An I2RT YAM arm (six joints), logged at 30 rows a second.
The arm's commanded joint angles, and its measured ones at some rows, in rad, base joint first. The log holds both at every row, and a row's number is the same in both.
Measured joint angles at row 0:
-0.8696 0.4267 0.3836 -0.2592 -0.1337 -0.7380
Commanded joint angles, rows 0 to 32:
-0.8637 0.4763 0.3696 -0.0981 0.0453 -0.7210
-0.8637 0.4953 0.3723 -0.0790 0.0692 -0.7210
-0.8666 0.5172 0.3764 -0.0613 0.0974 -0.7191
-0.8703 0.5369 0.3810 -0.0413 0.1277 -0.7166
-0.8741 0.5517 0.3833 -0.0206 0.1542 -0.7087
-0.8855 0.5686 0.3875 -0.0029 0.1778 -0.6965
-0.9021 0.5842 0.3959 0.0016 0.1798 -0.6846
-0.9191 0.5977 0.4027 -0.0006 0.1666 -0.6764
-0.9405 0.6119 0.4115 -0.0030 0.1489 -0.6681
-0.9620 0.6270 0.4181 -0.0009 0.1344 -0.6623
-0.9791 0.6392 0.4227 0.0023 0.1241 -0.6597
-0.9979 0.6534 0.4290 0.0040 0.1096 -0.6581
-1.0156 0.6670 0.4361 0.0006 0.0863 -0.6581
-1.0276 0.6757 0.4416 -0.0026 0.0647 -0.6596
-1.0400 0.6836 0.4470 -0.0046 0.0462 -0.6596
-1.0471 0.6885 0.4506 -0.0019 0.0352 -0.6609
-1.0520 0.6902 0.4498 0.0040 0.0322 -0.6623
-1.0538 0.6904 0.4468 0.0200 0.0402 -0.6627
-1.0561 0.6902 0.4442 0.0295 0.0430 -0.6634
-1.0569 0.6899 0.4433 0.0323 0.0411 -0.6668
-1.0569 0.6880 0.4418 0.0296 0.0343 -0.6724
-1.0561 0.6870 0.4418 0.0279 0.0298 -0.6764
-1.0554 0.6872 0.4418 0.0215 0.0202 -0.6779
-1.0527 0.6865 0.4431 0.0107 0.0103 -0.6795
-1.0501 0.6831 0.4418 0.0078 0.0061 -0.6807
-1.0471 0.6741 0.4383 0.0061 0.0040 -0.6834
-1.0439 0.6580 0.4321 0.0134 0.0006 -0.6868
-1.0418 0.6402 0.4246 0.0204 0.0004 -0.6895
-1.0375 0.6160 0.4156 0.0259 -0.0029 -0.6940
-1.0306 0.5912 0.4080 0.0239 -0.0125 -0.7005
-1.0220 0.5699 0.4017 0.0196 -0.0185 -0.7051
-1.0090 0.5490 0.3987 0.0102 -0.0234 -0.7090
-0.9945 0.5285 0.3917 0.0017 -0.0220 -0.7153
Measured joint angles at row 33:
-1.0286 0.5808 0.3965 -0.0830 0.0387 -0.6853
